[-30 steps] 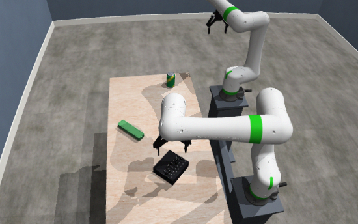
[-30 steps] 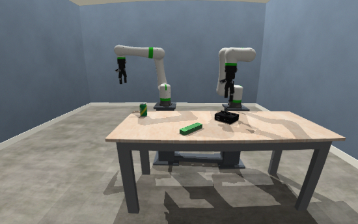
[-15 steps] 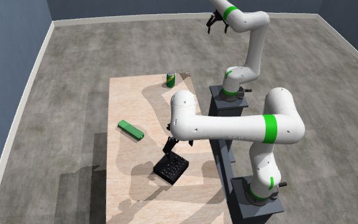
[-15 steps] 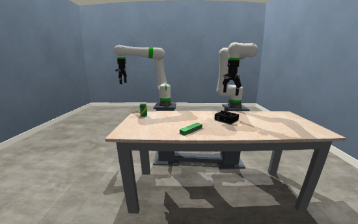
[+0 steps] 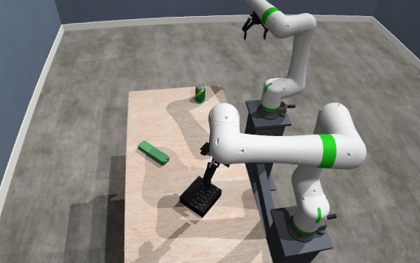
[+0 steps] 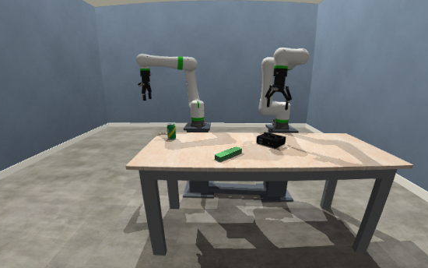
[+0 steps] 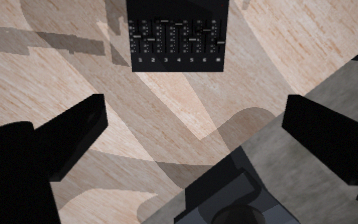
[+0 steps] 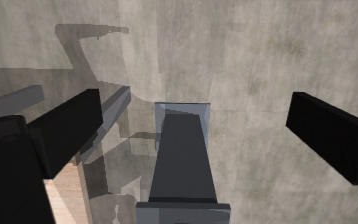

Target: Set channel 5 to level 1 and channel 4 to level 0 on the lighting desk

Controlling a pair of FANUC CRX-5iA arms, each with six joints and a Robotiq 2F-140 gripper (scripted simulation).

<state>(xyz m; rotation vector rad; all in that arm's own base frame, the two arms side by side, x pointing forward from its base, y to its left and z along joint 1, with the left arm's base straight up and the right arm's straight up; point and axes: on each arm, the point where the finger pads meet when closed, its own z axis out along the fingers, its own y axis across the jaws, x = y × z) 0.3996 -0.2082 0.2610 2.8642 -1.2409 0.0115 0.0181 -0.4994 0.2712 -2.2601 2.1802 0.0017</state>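
Observation:
The channel 4 fader is 70 mm ahead of my left hand, 40 mm to the right of it and 200 mm below it. Round my left hand: channel 5 fader (40 mm ahead, 40 mm to the right, 200 mm below); channel 6 fader (30 mm ahead, 70 mm to the right, 200 mm below); master fader (70 mm to the right, 200 mm below).

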